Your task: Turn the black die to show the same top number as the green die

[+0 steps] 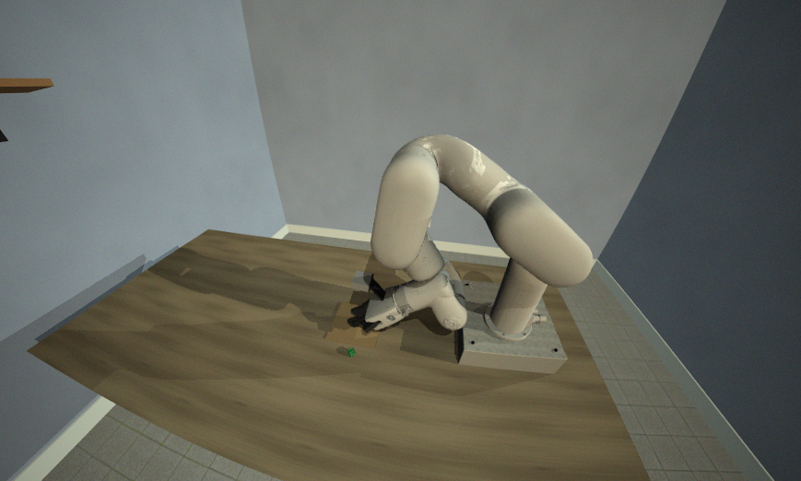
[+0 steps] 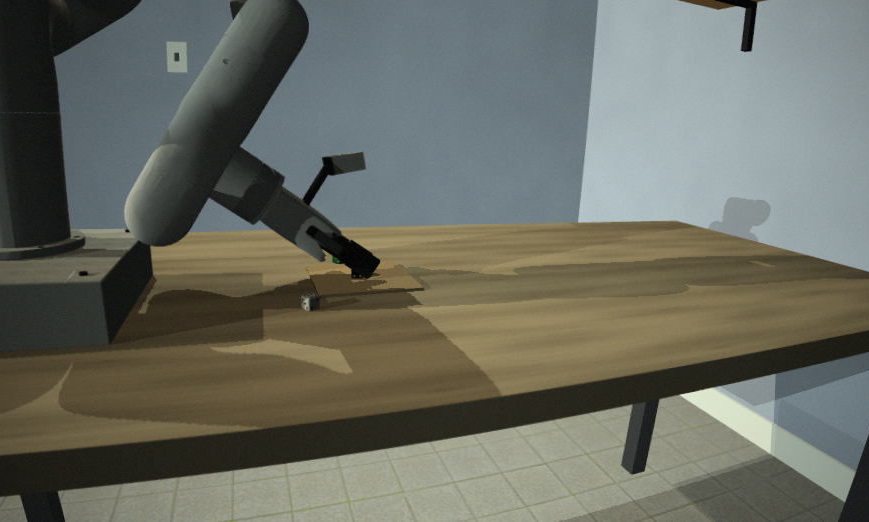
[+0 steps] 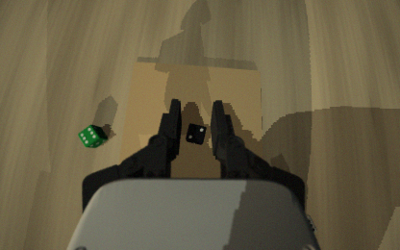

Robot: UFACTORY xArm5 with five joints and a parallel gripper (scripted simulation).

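The black die lies 2 cm below my hand. The rest, counted from my hand: green die: 10 cm to the left, 2 cm below; then white die: 10 cm to the right, 9 cm behind, 2 cm below; then tan mat: 3 cm below.
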